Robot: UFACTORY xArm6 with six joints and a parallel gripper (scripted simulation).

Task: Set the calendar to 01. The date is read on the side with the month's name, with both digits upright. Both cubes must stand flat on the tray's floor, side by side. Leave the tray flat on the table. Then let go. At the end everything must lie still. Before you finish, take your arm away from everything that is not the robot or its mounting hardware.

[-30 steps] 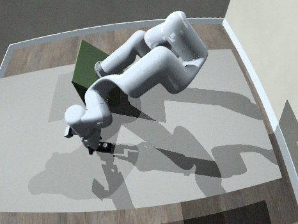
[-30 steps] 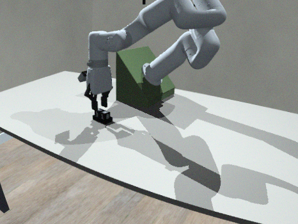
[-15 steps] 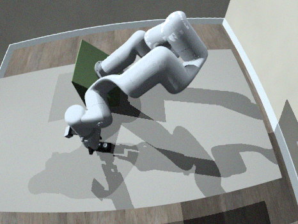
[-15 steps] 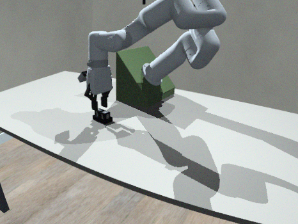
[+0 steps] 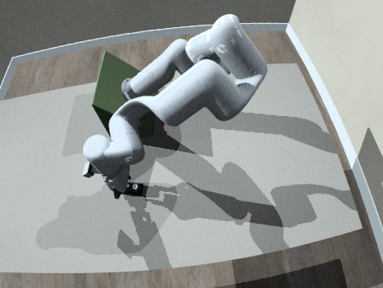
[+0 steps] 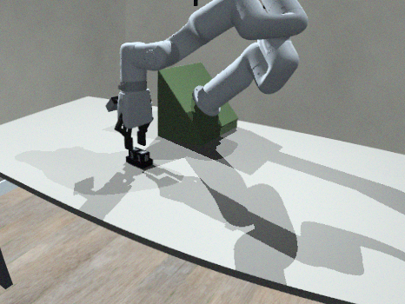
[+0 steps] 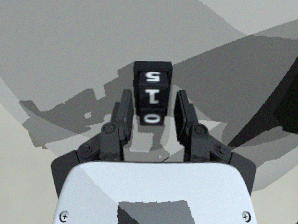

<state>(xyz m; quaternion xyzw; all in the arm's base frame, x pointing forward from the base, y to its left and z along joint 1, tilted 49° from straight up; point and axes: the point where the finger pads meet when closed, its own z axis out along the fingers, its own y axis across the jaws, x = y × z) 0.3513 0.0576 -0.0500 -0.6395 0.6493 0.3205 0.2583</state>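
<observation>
Now: hand 60 mm above the black tray and 20 mm to the right of it. Round my hand: black cube (40 mm below, 30 mm to the left).
</observation>
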